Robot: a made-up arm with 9 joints. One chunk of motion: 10 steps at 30 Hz.
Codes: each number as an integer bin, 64 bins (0 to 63) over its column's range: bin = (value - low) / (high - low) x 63, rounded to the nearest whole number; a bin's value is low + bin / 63 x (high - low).
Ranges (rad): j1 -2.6..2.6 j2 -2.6..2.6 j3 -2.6..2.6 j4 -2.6..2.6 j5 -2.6..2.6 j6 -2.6..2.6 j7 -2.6..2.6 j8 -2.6..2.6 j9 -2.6..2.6
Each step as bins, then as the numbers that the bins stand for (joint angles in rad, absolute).
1 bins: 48 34 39 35 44 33 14 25 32
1 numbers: 1.3619 0.2063 0.6190 0.2889 1.0317 0.1238 -1.4444 -0.5365 0.0413
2 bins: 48 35 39 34 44 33 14 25 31
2 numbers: 1.3619 0.2889 0.6190 0.2063 1.0317 0.1238 -1.4444 -0.5365 -0.0413
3 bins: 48 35 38 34 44 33 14 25 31
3 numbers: 1.3619 0.2889 0.5365 0.2063 1.0317 0.1238 -1.4444 -0.5365 -0.0413
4 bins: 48 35 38 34 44 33 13 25 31
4 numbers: 1.3619 0.2889 0.5365 0.2063 1.0317 0.1238 -1.5270 -0.5365 -0.0413
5 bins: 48 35 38 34 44 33 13 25 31
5 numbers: 1.3619 0.2889 0.5365 0.2063 1.0317 0.1238 -1.5270 -0.5365 -0.0413
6 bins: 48 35 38 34 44 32 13 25 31
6 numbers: 1.3619 0.2889 0.5365 0.2063 1.0317 0.0413 -1.5270 -0.5365 -0.0413
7 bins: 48 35 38 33 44 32 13 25 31
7 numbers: 1.3619 0.2889 0.5365 0.1238 1.0317 0.0413 -1.5270 -0.5365 -0.0413
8 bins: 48 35 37 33 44 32 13 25 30
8 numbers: 1.3619 0.2889 0.4540 0.1238 1.0317 0.0413 -1.5270 -0.5365 -0.1238
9 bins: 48 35 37 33 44 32 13 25 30
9 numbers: 1.3619 0.2889 0.4540 0.1238 1.0317 0.0413 -1.5270 -0.5365 -0.1238
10 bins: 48 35 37 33 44 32 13 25 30
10 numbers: 1.3619 0.2889 0.4540 0.1238 1.0317 0.0413 -1.5270 -0.5365 -0.1238
